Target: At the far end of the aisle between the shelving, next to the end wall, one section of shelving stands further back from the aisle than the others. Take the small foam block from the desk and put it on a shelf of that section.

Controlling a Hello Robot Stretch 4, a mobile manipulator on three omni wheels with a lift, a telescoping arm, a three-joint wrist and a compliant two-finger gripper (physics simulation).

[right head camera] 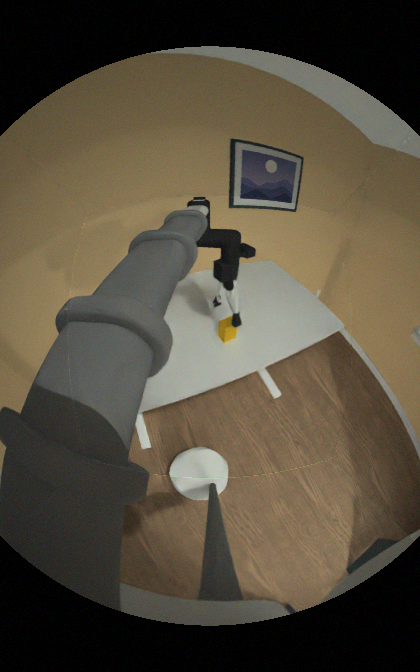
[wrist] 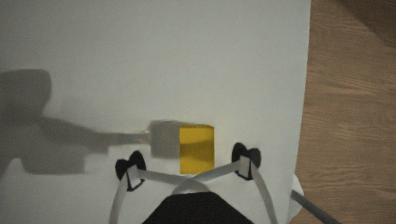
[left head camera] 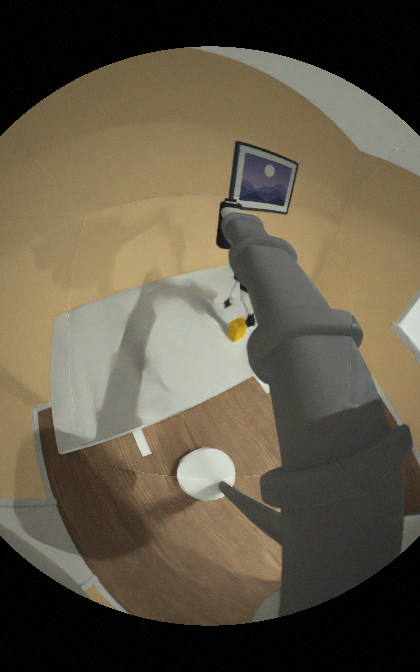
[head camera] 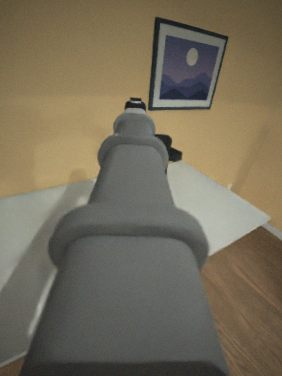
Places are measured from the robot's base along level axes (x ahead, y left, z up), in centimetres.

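Where they show: gripper, fingertip midpoint: (wrist: 188, 159).
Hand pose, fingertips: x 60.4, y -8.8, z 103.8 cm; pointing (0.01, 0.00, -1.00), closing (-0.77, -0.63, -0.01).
Note:
After its pixels a point has its place.
The small foam block (left head camera: 237, 329) (right head camera: 227, 330) (wrist: 196, 150) @(x 60.0, y -9.9, z 101.3 cm) is yellow and lies on the white desk (left head camera: 195, 370) (right head camera: 290, 305) (wrist: 150, 50) @(x 75.3, y -18.5, z 92.3 cm). My gripper (left head camera: 240, 311) (right head camera: 227, 310) (wrist: 188, 159) @(x 60.4, y -8.8, z 103.8 cm) is open and points down above the desk. In the wrist view the block shows between the two fingertips, a little beyond the line joining them, with space on both sides. The fingers do not hold it. How high the fingertips are above the desk is hard to tell. The shelving and the aisle do not show in these views.
A yellow-tan wall with a framed picture (head camera: 190, 65) @(x 135.6, y -33.1, z 159.4 cm) (left head camera: 265, 177) (right head camera: 266, 175) is behind the desk. A white round disc (left head camera: 202, 470) (right head camera: 192, 472) is in front of the desk, above or on the wooden floor (left head camera: 175, 545) (right head camera: 280, 450). My grey arm reaches over the desk.

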